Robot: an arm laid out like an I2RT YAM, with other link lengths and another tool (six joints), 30 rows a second.
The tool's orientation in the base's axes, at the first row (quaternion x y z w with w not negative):
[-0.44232 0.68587 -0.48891 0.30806]
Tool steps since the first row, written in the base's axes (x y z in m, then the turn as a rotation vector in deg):
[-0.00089 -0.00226 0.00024 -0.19 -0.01 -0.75]
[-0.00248 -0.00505 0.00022 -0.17 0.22 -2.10]
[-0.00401 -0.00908 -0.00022 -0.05 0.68 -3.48]
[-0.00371 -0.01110 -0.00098 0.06 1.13 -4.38]
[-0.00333 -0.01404 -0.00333 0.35 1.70 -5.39]
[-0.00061 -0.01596 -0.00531 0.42 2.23 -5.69]
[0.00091 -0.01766 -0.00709 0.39 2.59 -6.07]
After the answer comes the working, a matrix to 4 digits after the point.
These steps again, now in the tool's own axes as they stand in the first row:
[0.00243 -0.00025 0.00006 0.08 0.76 0.09]
[0.00563 -0.00011 -0.00018 -0.15 2.06 0.46]
[0.00992 0.00025 0.00026 -0.63 3.39 0.84]
[0.01162 0.00061 0.00157 -1.09 4.26 1.06]
[0.01411 0.00232 0.00385 -1.74 5.20 1.41]
[0.01469 0.00311 0.00760 -2.26 5.53 1.36]
[0.01558 0.00410 0.01016 -2.58 5.94 1.32]

The tool's axes in the first row as the columns of a matrix, in the base's axes (rounded; the answer above uses it unrounded):
[-0.4189 -0.3055 0.8551]
[-0.9080 0.1306 -0.3981]
[0.0099 -0.9432 -0.3321]

